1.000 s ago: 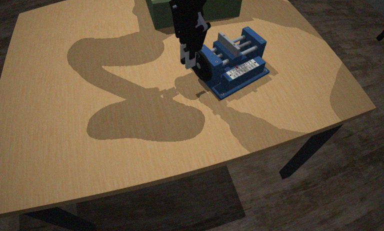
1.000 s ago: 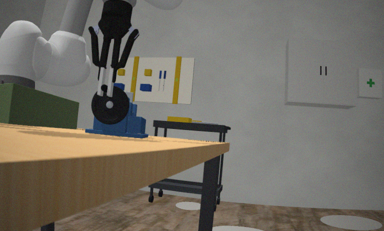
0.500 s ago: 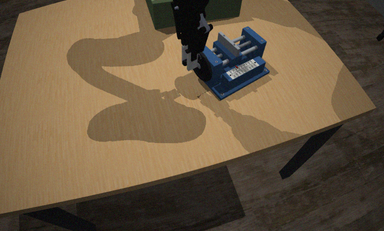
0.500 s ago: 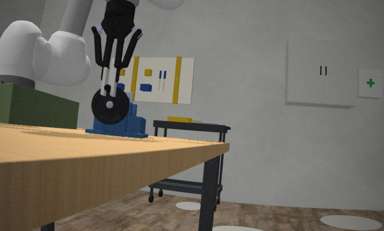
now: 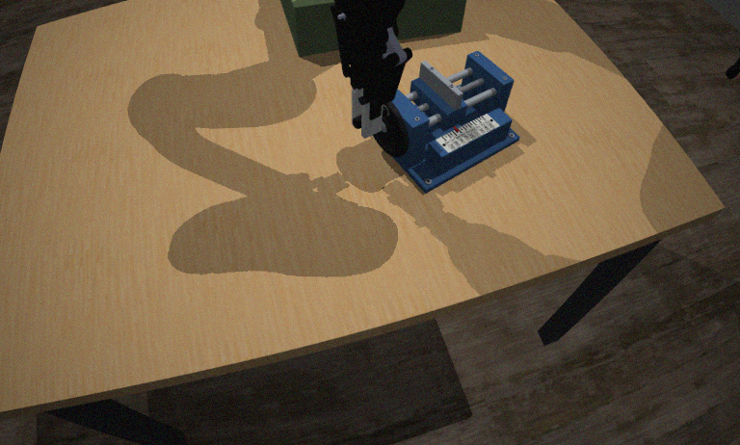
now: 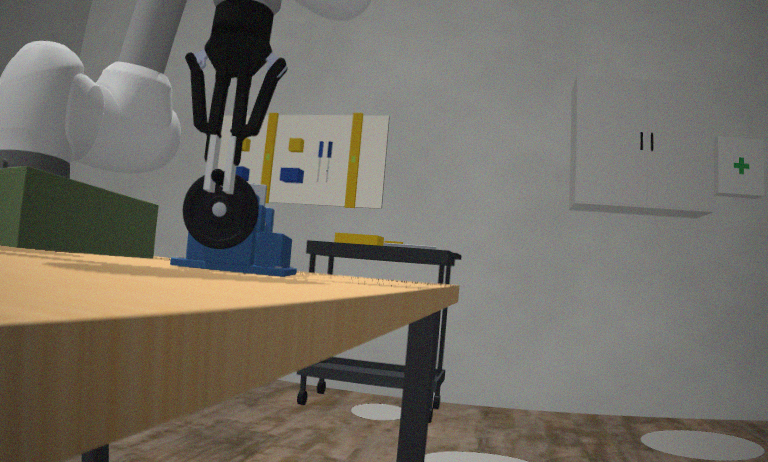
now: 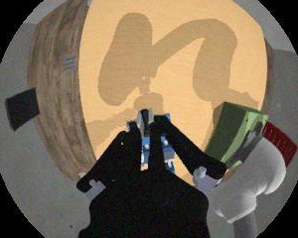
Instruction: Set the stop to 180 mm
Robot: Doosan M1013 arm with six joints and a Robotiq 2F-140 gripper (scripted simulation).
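My hand is 20 mm to the right of the handwheel and 20 mm above it. The rest, counted from my hand: stop plate (130 mm to the left, 40 mm below, 20 mm behind).
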